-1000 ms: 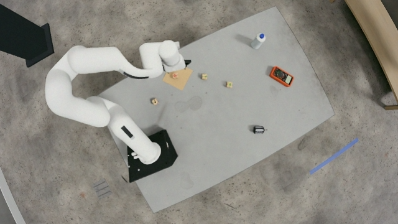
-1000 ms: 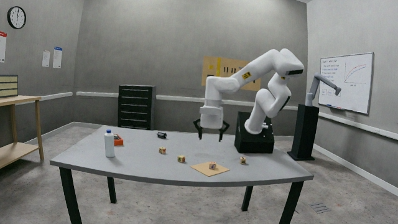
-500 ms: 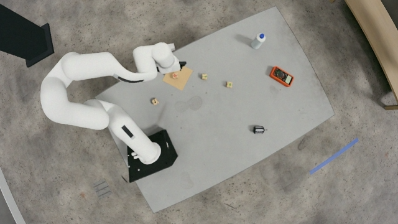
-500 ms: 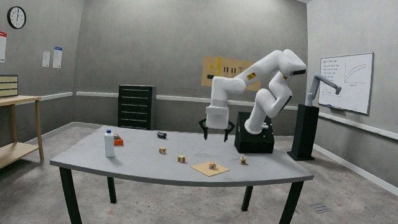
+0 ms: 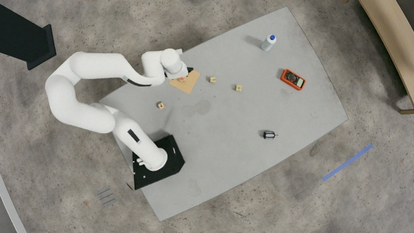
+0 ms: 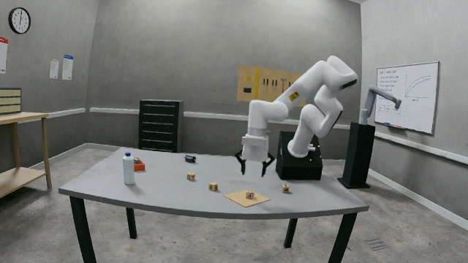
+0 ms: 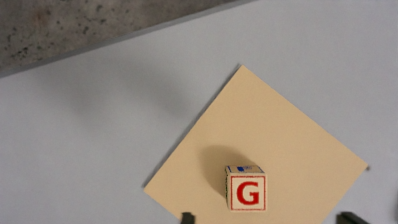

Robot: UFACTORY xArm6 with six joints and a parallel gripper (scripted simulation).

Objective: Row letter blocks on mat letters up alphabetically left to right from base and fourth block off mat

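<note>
The tan mat lies 1 cm ahead of my hand and 12 cm below it. The rest, counted from my hand: white bottle: 55 cm ahead, 2 cm to the left, 5 cm below; then orange multimeter: 63 cm ahead, 23 cm to the right, 10 cm below; then small black object: 37 cm ahead, 49 cm to the right, 10 cm below.
</note>
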